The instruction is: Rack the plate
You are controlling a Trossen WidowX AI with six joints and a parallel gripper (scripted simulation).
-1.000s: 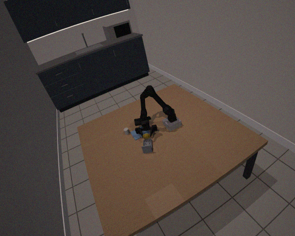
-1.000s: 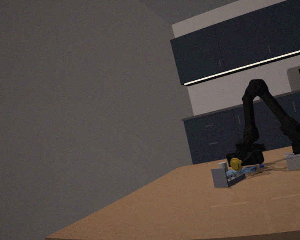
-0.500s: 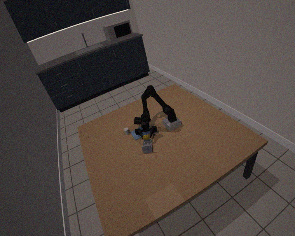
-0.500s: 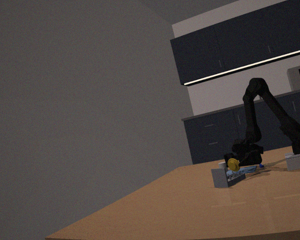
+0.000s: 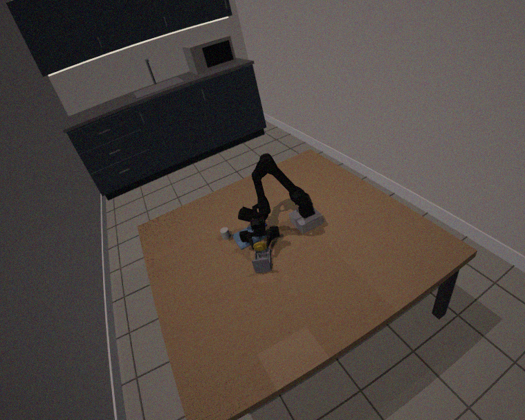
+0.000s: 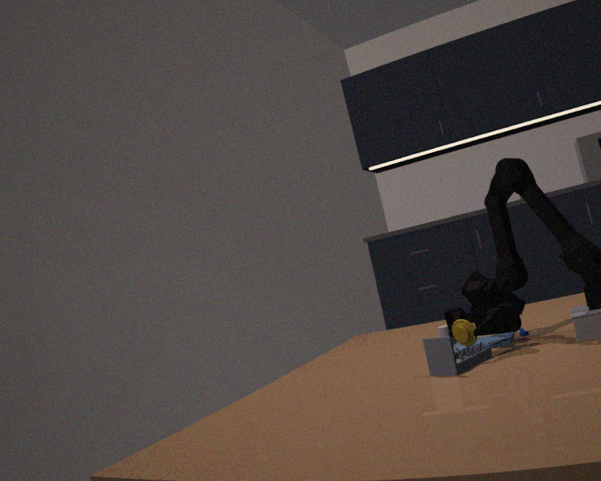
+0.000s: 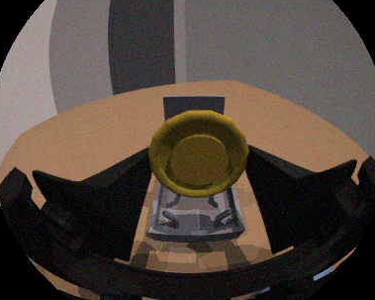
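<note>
My gripper tip is 10 mm short of the dish rack, 20 mm to the right of it and 40 mm above it. The rest, counted from my gripper tip: blue mat 10 mm ahead, 180 mm to the right, 60 mm below; then yellow plate 10 mm to the right; then blue spoon 90 mm behind, 230 mm to the right, 60 mm below.
</note>
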